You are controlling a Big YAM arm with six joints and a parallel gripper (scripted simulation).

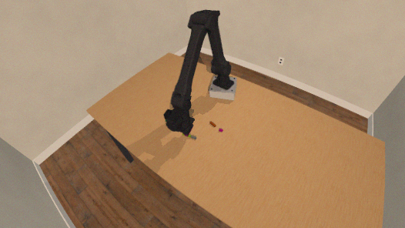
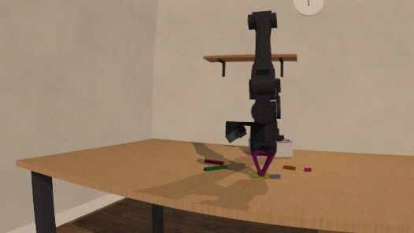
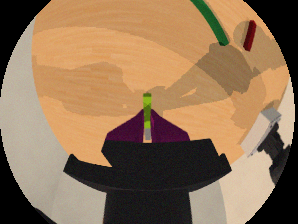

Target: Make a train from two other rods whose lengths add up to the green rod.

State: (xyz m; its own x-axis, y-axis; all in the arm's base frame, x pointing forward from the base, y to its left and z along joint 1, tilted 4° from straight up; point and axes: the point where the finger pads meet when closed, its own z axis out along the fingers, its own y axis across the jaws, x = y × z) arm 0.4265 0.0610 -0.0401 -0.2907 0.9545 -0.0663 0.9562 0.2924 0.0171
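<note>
Right now the lime rod is 10 mm below my hand. Round my hand: green rod (30 mm behind, 150 mm to the right, 10 mm below); then orange rod (150 mm behind, 60 mm to the left, 10 mm below); then grey rod (10 mm behind, 40 mm to the left, 10 mm below).
</note>
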